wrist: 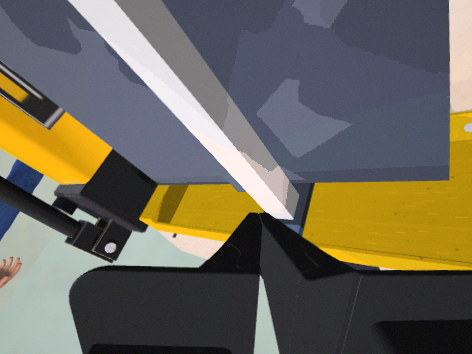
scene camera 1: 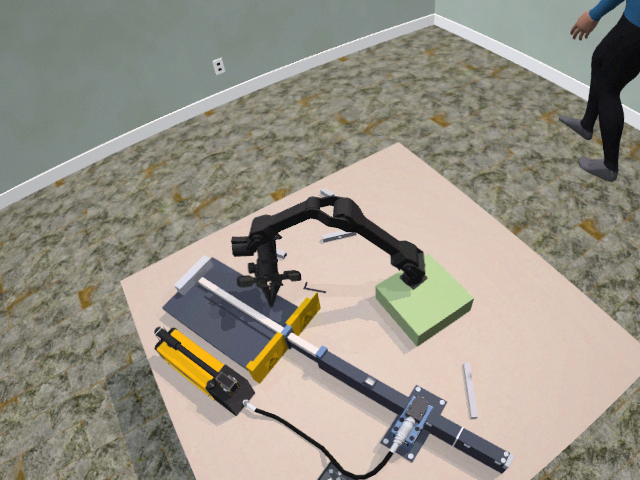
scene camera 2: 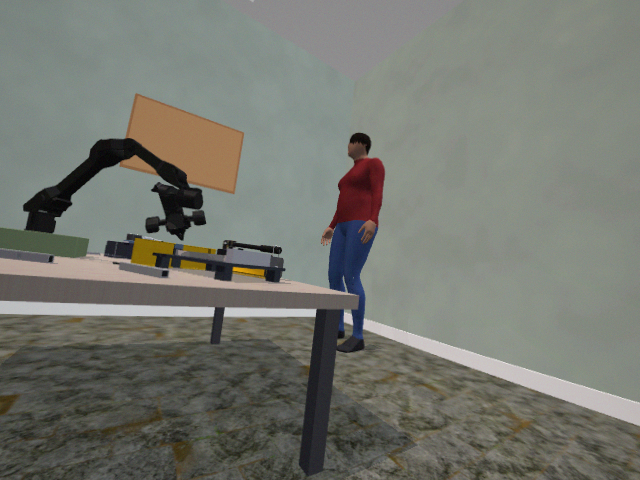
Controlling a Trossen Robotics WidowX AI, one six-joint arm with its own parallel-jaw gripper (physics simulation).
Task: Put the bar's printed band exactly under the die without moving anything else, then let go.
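Frame: origin at the arm's base, x ahead, y left, z up, level; centimetres.
Seen in the pictures: gripper, fingertip midpoint: (wrist: 257, 222) (scene camera 1: 271, 306) (scene camera 2: 182, 239); arm's base at its link origin: (scene camera 1: 413, 277) (scene camera 2: 38, 232).
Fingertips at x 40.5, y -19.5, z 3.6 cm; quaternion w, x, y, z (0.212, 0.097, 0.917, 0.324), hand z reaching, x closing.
Pixels of each thing's middle, then the offset from my fingertips to it. "spot": a spot on its surface instead. Level surfaces: height alone.
- long white bar at a spot on its surface: (wrist: 190, 110) spot: dx +4.0, dy -2.9, dz -3.8 cm
- dark plate at its surface level: dz -5.8 cm
- yellow fence at a spot on its surface: (wrist: 380, 215) (scene camera 1: 300, 318) spot: dx -5.4, dy +6.6, dz -4.7 cm
- dark channel at a spot on its surface: (scene camera 1: 343, 367) spot: dx -4.5, dy +28.2, dz -3.2 cm
- die unit at the middle of its body: (scene camera 1: 412, 417) (scene camera 2: 139, 238) dx -7.9, dy +51.7, dz -0.4 cm
- yellow hand pump at the middle of its body: (wrist: 12, 125) (scene camera 1: 199, 366) (scene camera 2: 249, 259) dx +27.5, dy +0.0, dz -4.2 cm
- black hose at a spot on its surface: (scene camera 1: 299, 434) spot: dx +15.9, dy +33.2, dz -9.8 cm
- pale block at a spot on its surface: (scene camera 1: 192, 274) spot: dx +12.9, dy -29.9, dz -1.8 cm
- hex key at the middle of its body: (scene camera 1: 315, 287) dx -17.8, dy -3.1, dz -10.5 cm
The long white bar (scene camera 1: 237, 304) (wrist: 190, 110) runs over the dark plate (scene camera 1: 193, 320) (wrist: 200, 170) to the gap in the yellow fence (scene camera 1: 305, 312) (wrist: 380, 215). White also shows beyond the fence, up to a dark channel (scene camera 1: 343, 367). The die unit (scene camera 1: 417, 408) stands across that channel; its underside is hidden. I cannot make out the bar's printed band for certain. My gripper (scene camera 1: 271, 304) (scene camera 2: 180, 238) (wrist: 257, 222) is shut and empty. Its tips are above the plate, near the fence; in the wrist view they show just below the bar's visible end.
A yellow hand pump (scene camera 1: 188, 356) lies beside the plate, with a black hose (scene camera 1: 299, 434) to the die unit. A pale block (scene camera 1: 192, 274) is at the plate's far end. Loose short bars (scene camera 1: 470, 390) (scene camera 1: 338, 236) and a hex key (scene camera 1: 315, 289) lie around. The arm stands on a green block (scene camera 1: 439, 304) (scene camera 2: 56, 243).
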